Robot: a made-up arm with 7 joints.
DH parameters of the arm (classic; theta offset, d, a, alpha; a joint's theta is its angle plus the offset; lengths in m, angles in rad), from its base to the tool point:
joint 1: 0 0.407 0 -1.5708
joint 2: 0 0 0 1.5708
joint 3: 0 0.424 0.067 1.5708
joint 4: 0 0 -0.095 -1.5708
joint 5: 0 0.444 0 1.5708
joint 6: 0 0 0.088 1.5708
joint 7: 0 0 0 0
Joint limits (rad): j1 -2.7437..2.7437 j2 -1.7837..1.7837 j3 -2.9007..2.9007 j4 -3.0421..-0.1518 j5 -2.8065..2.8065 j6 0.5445..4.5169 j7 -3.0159..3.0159
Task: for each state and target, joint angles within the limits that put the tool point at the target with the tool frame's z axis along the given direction. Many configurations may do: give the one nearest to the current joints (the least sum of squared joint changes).
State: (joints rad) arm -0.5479 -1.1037 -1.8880 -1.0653 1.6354 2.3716 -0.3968
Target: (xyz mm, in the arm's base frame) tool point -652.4 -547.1 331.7 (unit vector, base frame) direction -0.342 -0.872 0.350
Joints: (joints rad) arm 0.1732 -1.3885 -1.8724 -1.0935 1.9023 2.6067 -0.3968
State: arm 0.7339 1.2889 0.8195 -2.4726 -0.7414 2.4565 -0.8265
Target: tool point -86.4 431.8 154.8 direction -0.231 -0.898 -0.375
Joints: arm 0.6755 1.2043 0.8705 -2.4545 -0.4806 1.9865 -0.8265
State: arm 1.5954 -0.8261 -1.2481 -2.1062 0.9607 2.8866 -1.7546
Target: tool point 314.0 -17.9 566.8 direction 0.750 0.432 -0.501
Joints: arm 1.4284 -0.8048 -0.9914 -2.8072 0.8787 3.6359 -1.7546
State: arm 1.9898 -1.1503 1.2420 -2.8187 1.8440 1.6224 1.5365
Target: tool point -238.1 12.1 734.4 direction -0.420 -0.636 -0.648
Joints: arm 2.0657 -1.1903 0.4745 -2.6285 1.3026 1.3160 1.5365
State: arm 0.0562 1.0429 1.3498 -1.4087 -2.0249 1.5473 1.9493
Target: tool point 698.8 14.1 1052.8 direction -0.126 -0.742 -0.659
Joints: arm -0.2172 0.6967 1.2817 -0.4692 -2.0179 0.7995 1.9493
